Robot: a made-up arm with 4 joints. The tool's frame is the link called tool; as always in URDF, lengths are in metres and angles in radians.
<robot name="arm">
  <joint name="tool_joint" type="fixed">
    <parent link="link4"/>
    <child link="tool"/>
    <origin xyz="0.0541 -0.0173 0.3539" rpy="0 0 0"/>
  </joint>
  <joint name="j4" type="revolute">
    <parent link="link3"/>
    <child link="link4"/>
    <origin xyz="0.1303 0.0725 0.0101" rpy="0 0 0"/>
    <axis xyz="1 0 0"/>
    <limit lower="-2.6" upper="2.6" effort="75" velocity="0.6"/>
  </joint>
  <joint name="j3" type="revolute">
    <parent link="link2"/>
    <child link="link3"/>
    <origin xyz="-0.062 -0.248 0.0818" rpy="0 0 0"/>
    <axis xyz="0 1 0"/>
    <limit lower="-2.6" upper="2.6" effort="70" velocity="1.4"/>
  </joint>
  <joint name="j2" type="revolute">
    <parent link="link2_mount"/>
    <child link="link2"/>
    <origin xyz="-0.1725 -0.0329 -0.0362" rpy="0 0 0"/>
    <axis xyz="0 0 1"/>
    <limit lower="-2.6" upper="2.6" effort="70" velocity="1.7"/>
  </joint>
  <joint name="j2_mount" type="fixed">
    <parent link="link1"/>
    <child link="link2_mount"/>
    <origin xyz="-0.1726 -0.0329 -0.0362" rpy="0 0 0"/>
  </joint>
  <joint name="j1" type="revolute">
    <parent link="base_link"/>
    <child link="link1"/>
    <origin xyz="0 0 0.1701" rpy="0 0 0"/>
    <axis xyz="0 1 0"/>
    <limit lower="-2.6" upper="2.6" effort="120" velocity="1.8"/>
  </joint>
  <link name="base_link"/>
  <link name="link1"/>
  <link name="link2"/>
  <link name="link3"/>
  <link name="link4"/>
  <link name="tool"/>
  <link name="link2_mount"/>
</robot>
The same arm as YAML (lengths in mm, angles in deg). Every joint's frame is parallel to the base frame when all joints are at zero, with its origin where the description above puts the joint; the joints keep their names.
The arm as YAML. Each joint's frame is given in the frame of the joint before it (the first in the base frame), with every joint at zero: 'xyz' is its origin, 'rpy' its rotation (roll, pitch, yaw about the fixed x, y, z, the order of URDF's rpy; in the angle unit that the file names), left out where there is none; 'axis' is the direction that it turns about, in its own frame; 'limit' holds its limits. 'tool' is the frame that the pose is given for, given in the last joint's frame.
units:
  length: mm
  angle: deg
joints:
  - name: j1
    type: revolute
    origin:
      xyz: [0.0, 0.0, 170.1]
    axis: [0.0, 1.0, 0.0]
    limit:
      lower: -148.97
      upper: 148.97
  - name: j2
    type: revolute
    origin:
      xyz: [-345.1, -65.8, -72.4]
    axis: [0.0, 0.0, 1.0]
    limit:
      lower: -148.97
      upper: 148.97
  - name: j3
    type: revolute
    origin:
      xyz: [-62.0, -248.0, 81.8]
    axis: [0.0, 1.0, 0.0]
    limit:
      lower: -148.97
      upper: 148.97
  - name: j4
    type: revolute
    origin:
      xyz: [130.3, 72.5, 10.1]
    axis: [1.0, 0.0, 0.0]
    limit:
      lower: -148.97
      upper: 148.97
tool:
  origin:
    xyz: [54.1, -17.3, 353.9]

